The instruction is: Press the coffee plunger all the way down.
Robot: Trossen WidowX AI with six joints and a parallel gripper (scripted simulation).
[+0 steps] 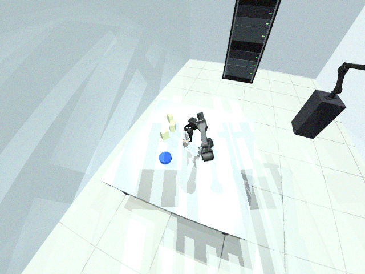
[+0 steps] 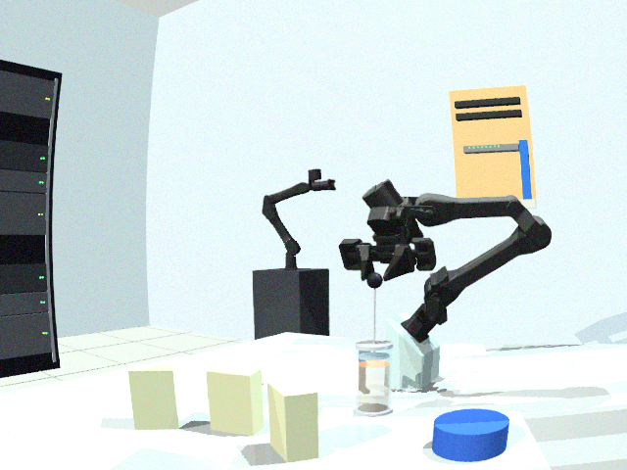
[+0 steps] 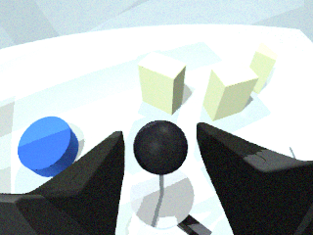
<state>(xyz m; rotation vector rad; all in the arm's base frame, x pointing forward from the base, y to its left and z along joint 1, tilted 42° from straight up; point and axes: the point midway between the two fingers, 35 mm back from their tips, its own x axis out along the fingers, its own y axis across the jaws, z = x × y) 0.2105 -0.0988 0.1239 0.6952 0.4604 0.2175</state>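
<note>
The glass coffee press lies 13 cm below my gripper tip, 2 cm behind it and 1 cm to the right of it. Also, from my gripper tip: blue round puck (23 cm to the left, 23 cm below, 12 cm ahead).
</note>
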